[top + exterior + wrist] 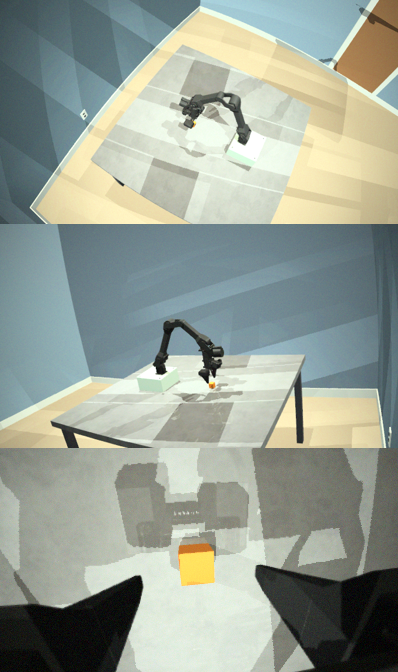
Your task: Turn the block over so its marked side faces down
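Now: the orange block 1 cm behind my gripper tip and 3 cm below it.
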